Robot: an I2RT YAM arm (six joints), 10 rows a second.
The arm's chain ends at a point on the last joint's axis. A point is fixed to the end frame.
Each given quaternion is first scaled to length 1.
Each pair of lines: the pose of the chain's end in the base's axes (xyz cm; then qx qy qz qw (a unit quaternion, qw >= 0)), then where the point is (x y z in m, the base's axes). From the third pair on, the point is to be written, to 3 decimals.
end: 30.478 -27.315 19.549 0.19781 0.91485 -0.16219 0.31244
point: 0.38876 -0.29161 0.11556
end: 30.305 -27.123 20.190 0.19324 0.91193 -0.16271 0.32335
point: 0.38881 -0.28952 0.12384
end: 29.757 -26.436 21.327 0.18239 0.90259 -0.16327 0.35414
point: 0.388 -0.282 0.141
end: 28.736 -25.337 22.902 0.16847 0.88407 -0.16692 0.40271
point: 0.385 -0.271 0.166
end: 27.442 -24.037 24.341 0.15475 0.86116 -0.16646 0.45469
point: 0.379 -0.256 0.192
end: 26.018 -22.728 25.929 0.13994 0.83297 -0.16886 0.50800
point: 0.370 -0.242 0.220
